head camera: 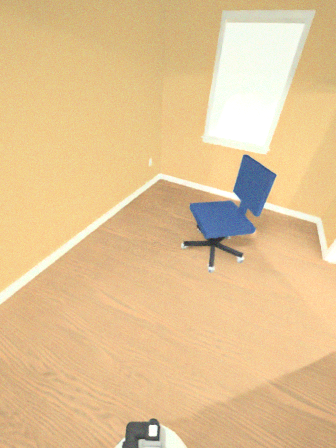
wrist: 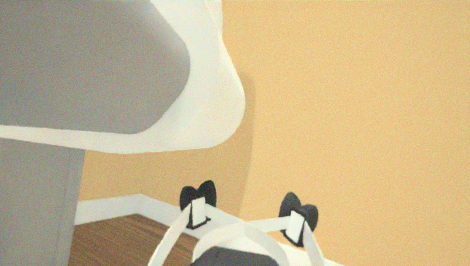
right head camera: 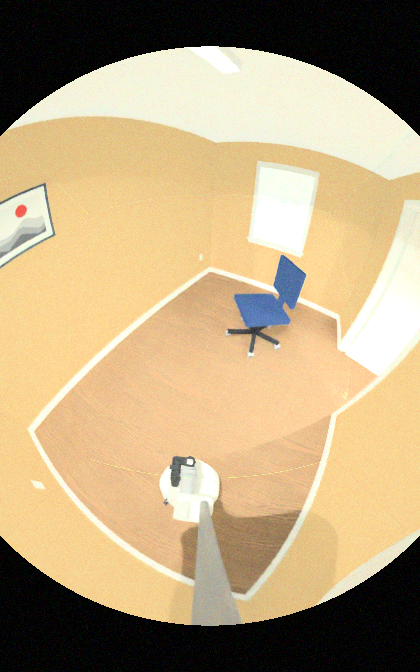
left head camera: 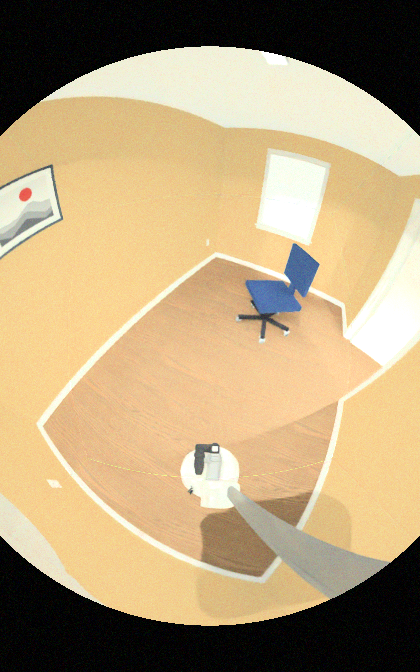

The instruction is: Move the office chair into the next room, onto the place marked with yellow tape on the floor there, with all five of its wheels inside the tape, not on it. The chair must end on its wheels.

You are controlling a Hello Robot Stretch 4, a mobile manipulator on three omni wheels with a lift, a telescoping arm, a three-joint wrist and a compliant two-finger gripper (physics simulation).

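Places are measured from the robot's base along level axes (x ahead, y left, z up), in metres.
Pixels of known places: gripper, fingertip midpoint: (wrist: 247, 202) (left head camera: 197, 494).
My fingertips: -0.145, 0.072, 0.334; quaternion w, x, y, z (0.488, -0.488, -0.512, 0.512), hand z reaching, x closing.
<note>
Behind a point stands the place of what it marks, as x, y, z.
The blue office chair (head camera: 223, 218) {1.581, -0.553, 0.442} (left head camera: 274, 296) {1.565, -0.542, 0.442} (right head camera: 262, 309) stands upright on its black five-legged base near the far wall, below the window. Its backrest is on the right side, and some of its wheels are hidden behind the base and seat. My gripper (wrist: 247, 202) {-0.145, 0.072, 0.334} is open and empty in the wrist view, its two dark fingertips apart beside my own body. It is far from the chair. The yellow tape place does not show in these views.
A bright doorway (left head camera: 387, 325) {1.293, -2.128, 0.551} (right head camera: 382, 340) opens at the right, beyond the chair. A window (head camera: 257, 82) {2.808, -0.962, 1.485} is in the far wall. Walls with white baseboards (head camera: 85, 234) {1.728, 0.893, 0.000} enclose the wooden floor. A picture (left head camera: 30, 212) {0.939, 1.261, 1.549} hangs on the left wall.
</note>
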